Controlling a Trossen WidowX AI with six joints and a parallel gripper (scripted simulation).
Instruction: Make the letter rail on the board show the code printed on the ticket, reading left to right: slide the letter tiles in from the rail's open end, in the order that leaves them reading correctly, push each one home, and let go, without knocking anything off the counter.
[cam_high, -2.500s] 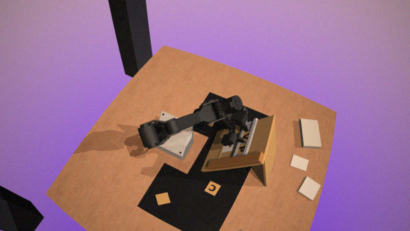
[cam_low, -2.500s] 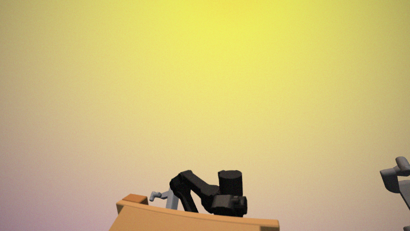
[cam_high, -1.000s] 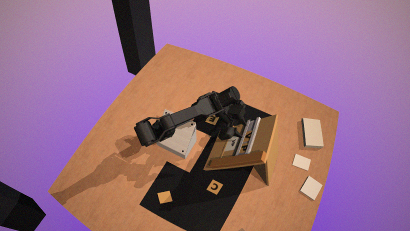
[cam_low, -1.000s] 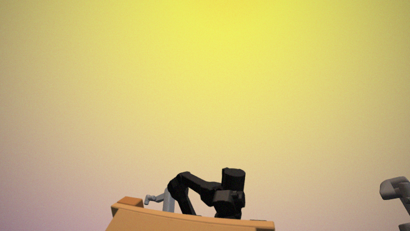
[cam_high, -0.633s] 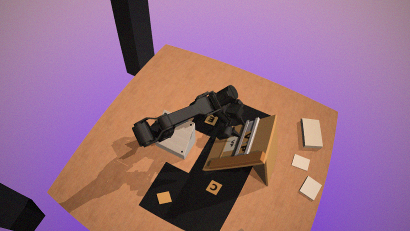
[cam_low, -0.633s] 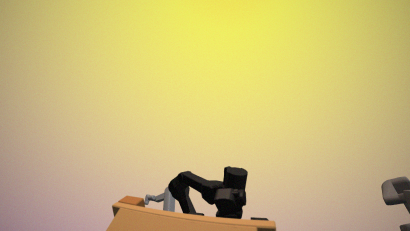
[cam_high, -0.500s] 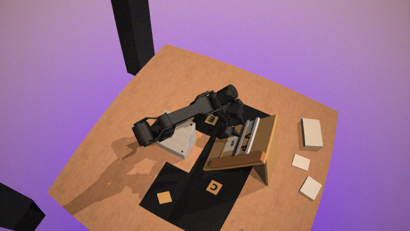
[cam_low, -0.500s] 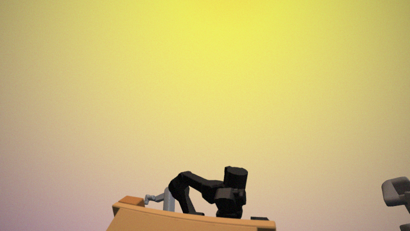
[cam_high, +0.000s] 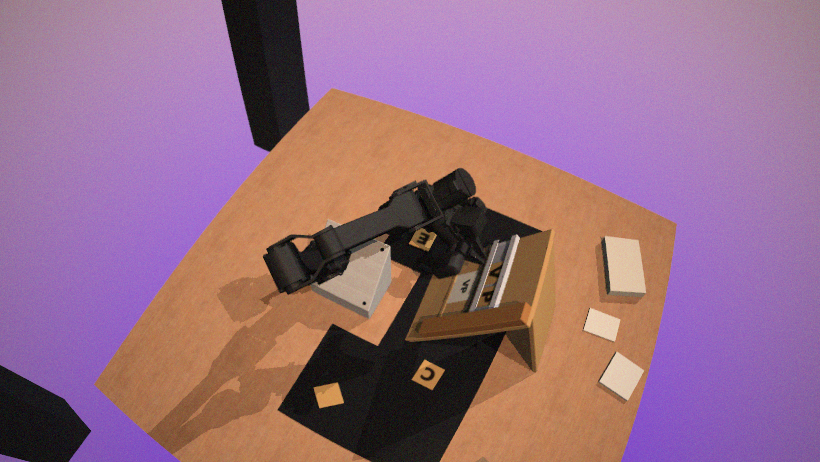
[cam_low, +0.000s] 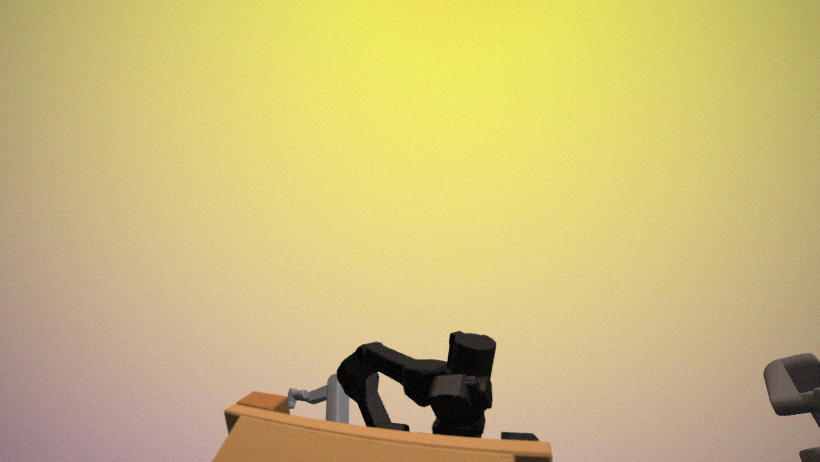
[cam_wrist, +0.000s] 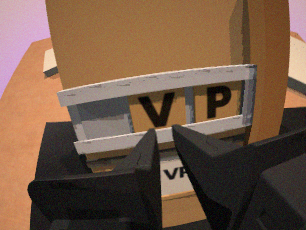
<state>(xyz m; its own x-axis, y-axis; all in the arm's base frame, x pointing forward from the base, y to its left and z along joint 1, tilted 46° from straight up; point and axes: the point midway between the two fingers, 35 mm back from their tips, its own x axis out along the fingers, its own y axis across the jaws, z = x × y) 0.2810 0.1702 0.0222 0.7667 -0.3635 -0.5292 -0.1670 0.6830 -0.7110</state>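
The v tile is 30 mm below my gripper tip and 30 mm ahead of it. The rest, counted from my gripper tip: black mat 200 mm below, 110 mm behind, 100 mm to the right; then white ticket 100 mm below, 20 mm to the right, 20 mm behind; then p tile 60 mm to the right, 40 mm ahead, 30 mm below.
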